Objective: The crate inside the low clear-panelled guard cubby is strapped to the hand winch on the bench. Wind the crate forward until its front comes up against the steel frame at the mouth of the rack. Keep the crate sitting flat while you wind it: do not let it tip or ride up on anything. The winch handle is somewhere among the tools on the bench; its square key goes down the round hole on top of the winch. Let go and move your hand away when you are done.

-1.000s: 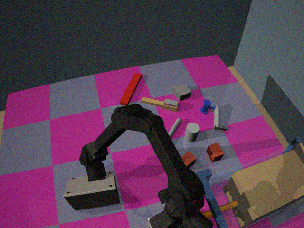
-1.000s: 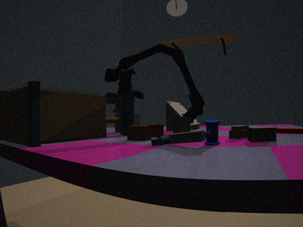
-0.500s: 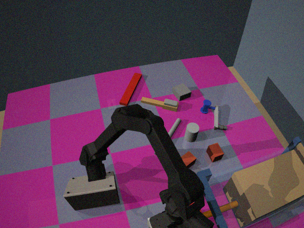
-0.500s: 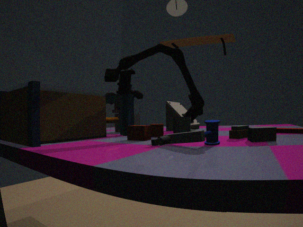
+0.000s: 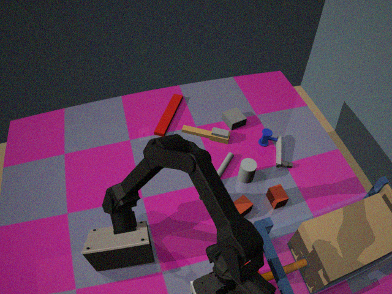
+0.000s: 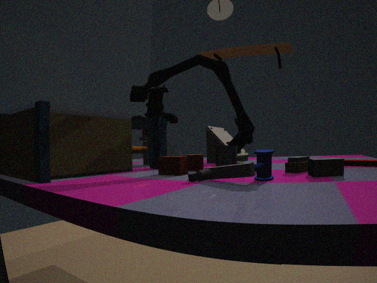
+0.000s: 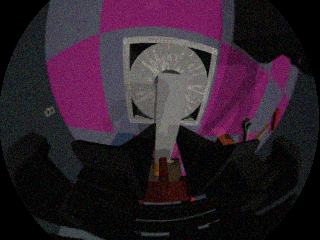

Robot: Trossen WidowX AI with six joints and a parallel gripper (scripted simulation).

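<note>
The winch handle with red hub lies 20 mm above my gripper tip and 10 mm ahead of it. Round my gripper tip: winch 60 mm below, 60 mm behind, 10 mm to the right; then blue steel frame 110 mm ahead, 20 mm above; then red knob 50 mm ahead, 50 mm above.
</note>
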